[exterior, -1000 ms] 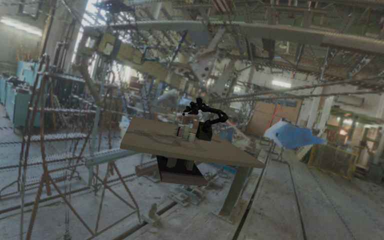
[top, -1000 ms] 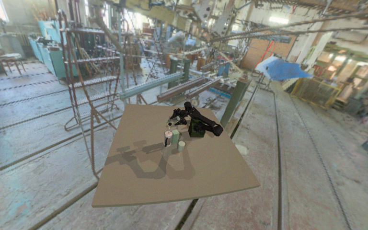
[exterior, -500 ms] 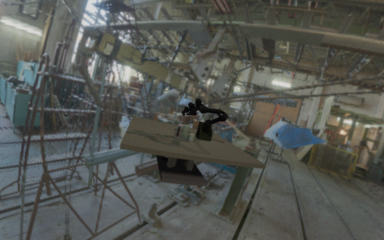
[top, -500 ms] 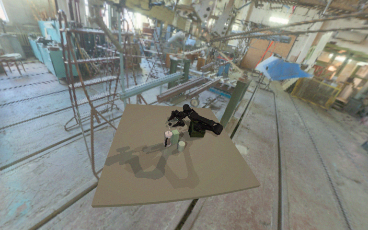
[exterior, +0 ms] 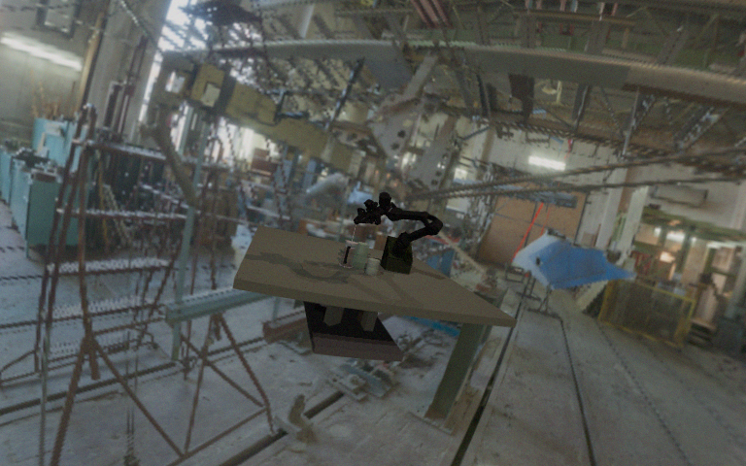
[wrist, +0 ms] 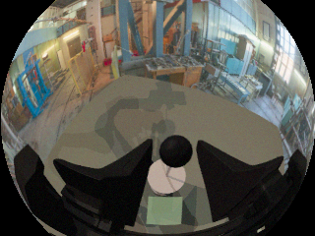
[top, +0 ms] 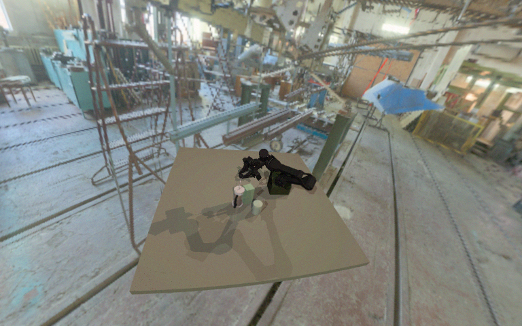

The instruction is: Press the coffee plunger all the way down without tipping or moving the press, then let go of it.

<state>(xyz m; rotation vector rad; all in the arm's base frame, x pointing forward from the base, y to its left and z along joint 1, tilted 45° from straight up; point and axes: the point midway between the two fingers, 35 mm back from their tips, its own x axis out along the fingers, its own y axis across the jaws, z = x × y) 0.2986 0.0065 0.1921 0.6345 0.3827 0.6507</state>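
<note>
The coffee press lies 130 mm below my gripper tip and 10 mm to the left of it. Also, from my gripper tip: pale green block: 180 mm below, 70 mm behind, 40 mm to the right.
</note>
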